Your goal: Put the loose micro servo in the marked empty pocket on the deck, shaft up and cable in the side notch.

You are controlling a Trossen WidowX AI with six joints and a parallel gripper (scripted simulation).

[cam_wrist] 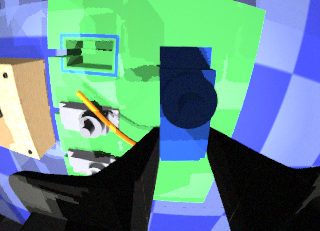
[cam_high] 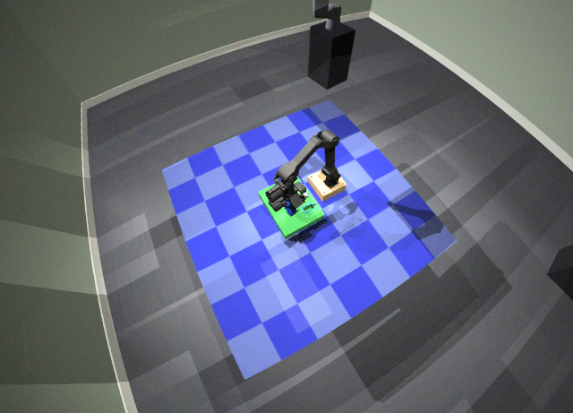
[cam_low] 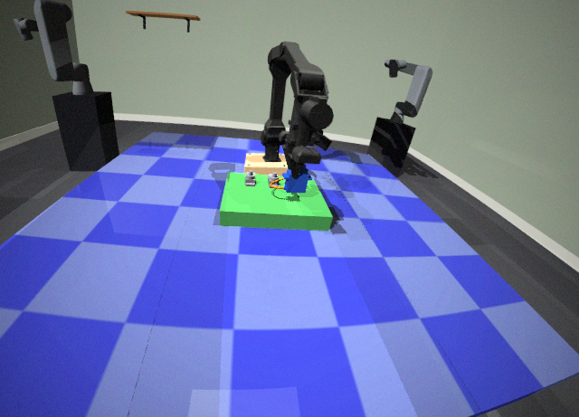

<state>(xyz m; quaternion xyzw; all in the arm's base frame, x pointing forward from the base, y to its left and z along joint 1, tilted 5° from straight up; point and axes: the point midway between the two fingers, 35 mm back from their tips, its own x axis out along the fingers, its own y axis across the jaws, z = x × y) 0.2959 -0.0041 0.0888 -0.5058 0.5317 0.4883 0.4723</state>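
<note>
Right now the green deck is 100 mm below my gripper tip and 40 mm to the right of it.
</note>
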